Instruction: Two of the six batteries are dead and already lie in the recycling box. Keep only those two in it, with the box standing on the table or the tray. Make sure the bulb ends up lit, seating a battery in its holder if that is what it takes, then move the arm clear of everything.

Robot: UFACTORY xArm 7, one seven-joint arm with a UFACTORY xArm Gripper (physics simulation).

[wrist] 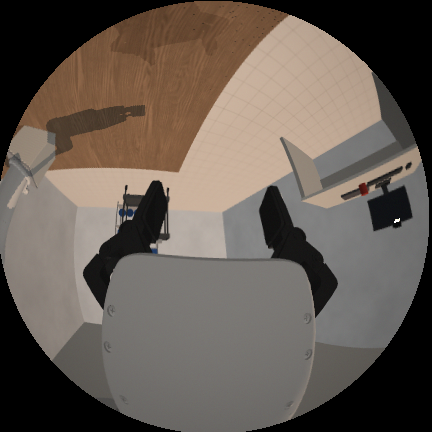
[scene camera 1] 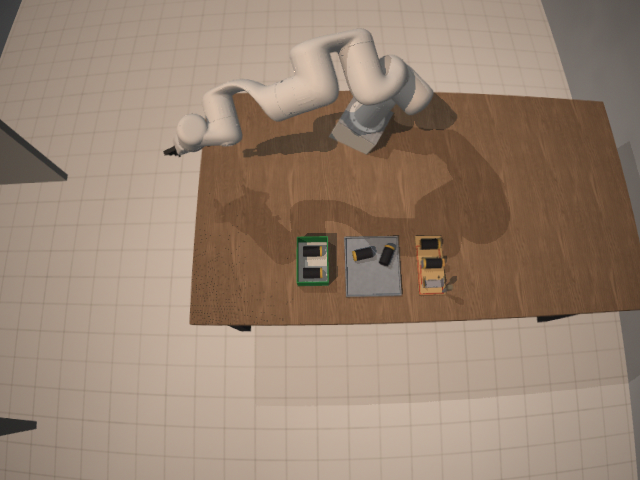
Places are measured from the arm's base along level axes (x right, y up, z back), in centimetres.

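Pixels of known places: gripper, between the fingertips: (wrist: 213, 194); arm's base, origin of its link: (scene camera 1: 366, 116).
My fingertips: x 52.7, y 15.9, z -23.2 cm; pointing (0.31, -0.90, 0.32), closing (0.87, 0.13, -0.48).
For each thing: its top centre in the pictures, then the offset to it from my fingertips. "spot": a spot on its surface instead. Level surfaces: height alone.
- green recycling box, centre of its top: (scene camera 1: 312, 259) dy -21.3, dx -37.1, dz -26.7 cm
- grey tray, centre of its top: (scene camera 1: 372, 265) dy -26.1, dx -56.7, dz -26.6 cm
- orange-yellow holder board, a spot on its surface: (scene camera 1: 428, 253) spot: dy -26.3, dx -75.5, dz -21.4 cm
- wooden table, height of its surface: dy -27.3 cm
The green recycling box (scene camera 1: 298, 260) stands on the table, left of the grey tray (scene camera 1: 372, 281). Two black batteries (scene camera 1: 312, 251) (scene camera 1: 312, 272) with yellow ends lie in it, apart. Two more batteries (scene camera 1: 363, 253) (scene camera 1: 386, 254) lie on the tray's far half. Right of the tray stands an orange-yellow holder board (scene camera 1: 428, 253) with two batteries (scene camera 1: 429, 243) (scene camera 1: 433, 262) in it and a grey part at its near end. The bulb is too small to make out, lit or unlit. My gripper (scene camera 1: 169, 151) (wrist: 213, 194) is open and empty, past the table's left edge, far from all of these.
The wooden table (scene camera 1: 542, 206) (wrist: 165, 85) carries the arm's base (scene camera 1: 356, 135) at its far side. In the wrist view, a wheeled cart (wrist: 132, 200) stands beyond the left finger, and a dark monitor (wrist: 390, 208) shows at the right.
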